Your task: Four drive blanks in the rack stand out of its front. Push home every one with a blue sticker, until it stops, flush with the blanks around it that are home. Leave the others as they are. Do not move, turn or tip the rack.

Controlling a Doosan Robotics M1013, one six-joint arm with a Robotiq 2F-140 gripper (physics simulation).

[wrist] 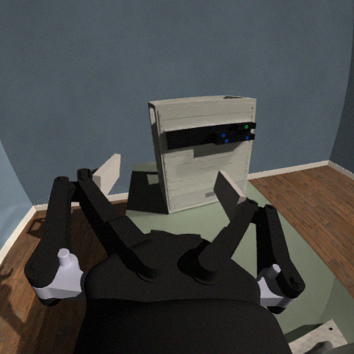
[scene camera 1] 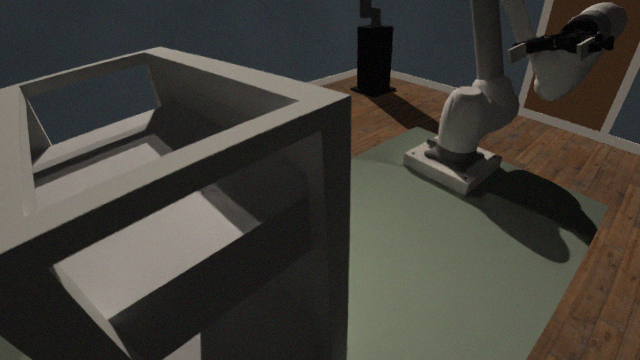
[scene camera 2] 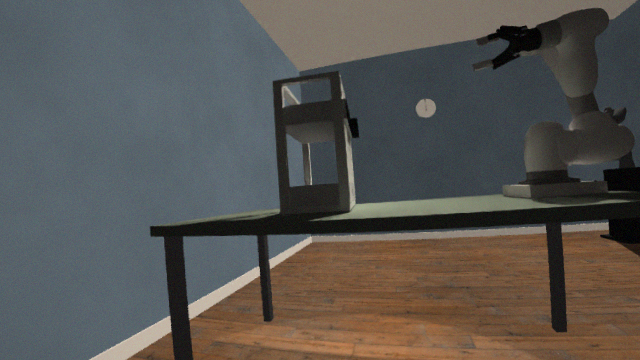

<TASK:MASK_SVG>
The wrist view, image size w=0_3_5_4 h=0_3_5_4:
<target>my gripper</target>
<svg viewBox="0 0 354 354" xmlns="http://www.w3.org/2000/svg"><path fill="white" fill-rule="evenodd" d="M54 178L41 240L32 251L23 270L39 301L45 306L54 306L61 299L86 301L86 312L72 354L292 354L273 313L281 313L305 289L305 284L291 262L280 219L273 205L258 206L256 201L244 195L225 171L218 170L213 190L230 223L218 232L214 240L209 242L201 238L200 234L173 234L164 230L150 229L150 232L143 234L128 216L121 216L106 198L119 177L120 154L114 153L98 169L77 169L77 181L69 181L67 176ZM249 223L256 224L256 278L230 258ZM71 202L79 202L88 223L107 253L107 257L93 265L88 273L79 269L77 256L71 251Z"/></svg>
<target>pale rack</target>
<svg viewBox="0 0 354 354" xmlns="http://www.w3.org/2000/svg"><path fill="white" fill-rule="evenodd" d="M256 98L222 95L147 101L159 188L162 192L168 214L217 202L218 198L213 188L218 170L225 171L242 192L245 192L251 144L254 139L253 131L256 128L256 123L254 122Z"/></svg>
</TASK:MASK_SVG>
